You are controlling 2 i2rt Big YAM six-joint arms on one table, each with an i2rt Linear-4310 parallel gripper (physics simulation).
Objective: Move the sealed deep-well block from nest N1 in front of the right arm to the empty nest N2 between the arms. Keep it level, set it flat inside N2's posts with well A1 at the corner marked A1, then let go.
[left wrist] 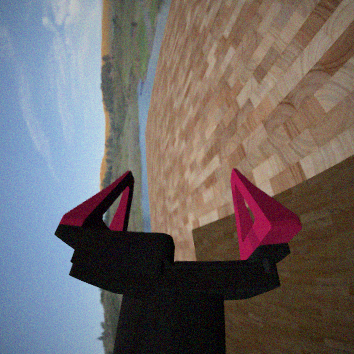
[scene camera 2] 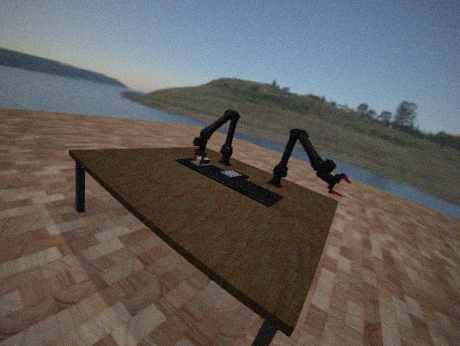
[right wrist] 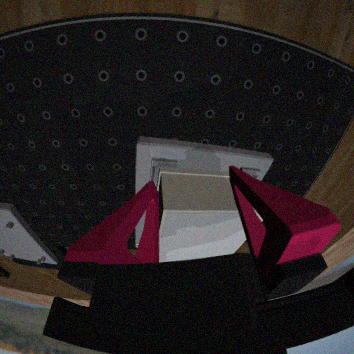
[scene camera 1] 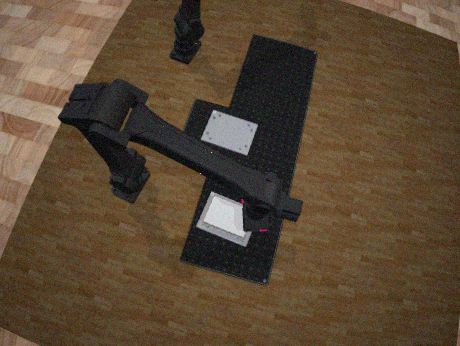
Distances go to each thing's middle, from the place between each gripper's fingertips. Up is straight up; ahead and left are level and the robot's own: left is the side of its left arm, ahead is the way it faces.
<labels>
My left gripper is now 1 cm past the white block (scene camera 1: 223, 215), 114 cm to the left of it and 21 cm above it.
I see my right gripper 70 mm past the white block, 10 mm to the left of it and 10 mm below it.
</labels>
